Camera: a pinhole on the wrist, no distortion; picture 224 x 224 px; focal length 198.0 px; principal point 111.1 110.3 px. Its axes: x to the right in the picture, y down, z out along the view. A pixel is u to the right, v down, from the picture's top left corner.
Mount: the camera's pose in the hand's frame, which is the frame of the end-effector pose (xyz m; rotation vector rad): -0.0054 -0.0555 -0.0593 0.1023 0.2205 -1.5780
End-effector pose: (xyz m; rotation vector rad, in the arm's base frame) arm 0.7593 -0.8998 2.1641 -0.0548 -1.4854 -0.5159
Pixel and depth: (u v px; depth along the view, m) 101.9 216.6 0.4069
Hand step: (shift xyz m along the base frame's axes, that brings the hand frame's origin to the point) -0.3474 -0.0675 0.2325
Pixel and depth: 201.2 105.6 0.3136
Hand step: -0.2972 -0.1576 -0.0417
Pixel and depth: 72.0 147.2 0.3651
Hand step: -0.3077 0.0258 0.1024
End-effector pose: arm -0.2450 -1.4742 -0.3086 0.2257 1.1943 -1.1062
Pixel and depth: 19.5 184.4 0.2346
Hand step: 0.1123 -0.1787 -0.0081
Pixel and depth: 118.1 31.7 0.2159
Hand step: 0.0189 -0.1136 0.1679
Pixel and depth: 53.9 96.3 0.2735
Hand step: 0.1147 -0.1640 0.1087
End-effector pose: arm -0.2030 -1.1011 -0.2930 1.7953 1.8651 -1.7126
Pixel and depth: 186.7 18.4 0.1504
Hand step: -0.1300 -0.0602 0.1024
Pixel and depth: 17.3 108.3 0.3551
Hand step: -0.1786 -0.2166 -0.1629
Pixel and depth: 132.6 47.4 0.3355
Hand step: -0.2502 -0.1993 0.0549
